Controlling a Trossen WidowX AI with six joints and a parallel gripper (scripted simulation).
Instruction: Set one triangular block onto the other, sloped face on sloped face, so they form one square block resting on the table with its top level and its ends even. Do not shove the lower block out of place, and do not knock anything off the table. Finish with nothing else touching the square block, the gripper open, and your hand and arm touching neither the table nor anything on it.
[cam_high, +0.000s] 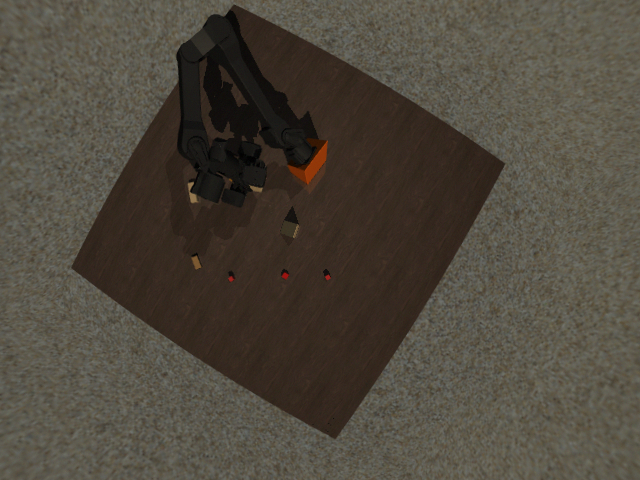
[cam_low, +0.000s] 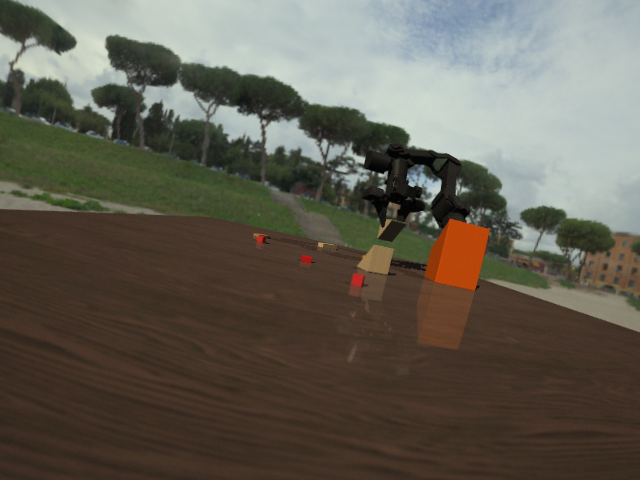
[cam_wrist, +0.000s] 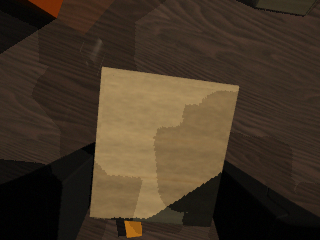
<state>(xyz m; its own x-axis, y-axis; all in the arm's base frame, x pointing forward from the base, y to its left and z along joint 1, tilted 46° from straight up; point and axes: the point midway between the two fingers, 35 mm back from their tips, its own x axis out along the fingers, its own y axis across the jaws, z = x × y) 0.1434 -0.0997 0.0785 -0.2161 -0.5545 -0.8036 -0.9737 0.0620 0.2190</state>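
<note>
My gripper tip is now 9 cm short of the tan triangular block, 17 cm to the right of it and 10 cm above it.
</note>
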